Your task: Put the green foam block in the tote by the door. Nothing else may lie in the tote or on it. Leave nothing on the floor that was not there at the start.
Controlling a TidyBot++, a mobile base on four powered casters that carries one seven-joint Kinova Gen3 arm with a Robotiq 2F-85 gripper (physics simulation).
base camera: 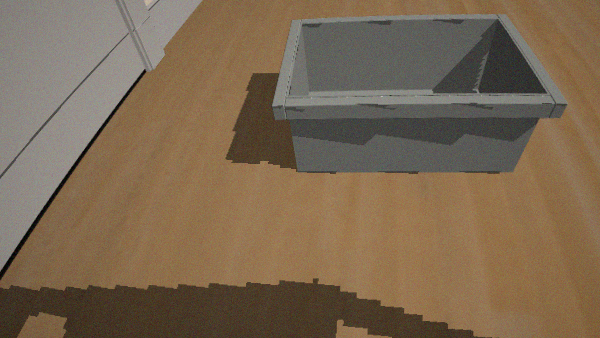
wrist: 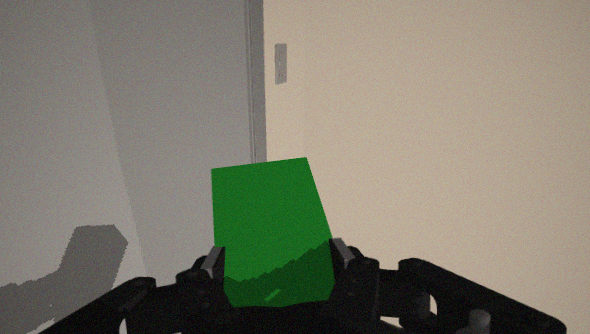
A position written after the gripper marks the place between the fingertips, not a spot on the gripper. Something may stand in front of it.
In view: the gripper (wrist: pixel 278 260), a green foam block (wrist: pixel 269 217), a grey tote (base camera: pixel 404 93) and a door (base camera: pixel 72 72).
The door also shows in the wrist view (wrist: pixel 119 119). The base camera view misses the green foam block: it is out of frame. The wrist view does not show the grey tote: it is out of frame.
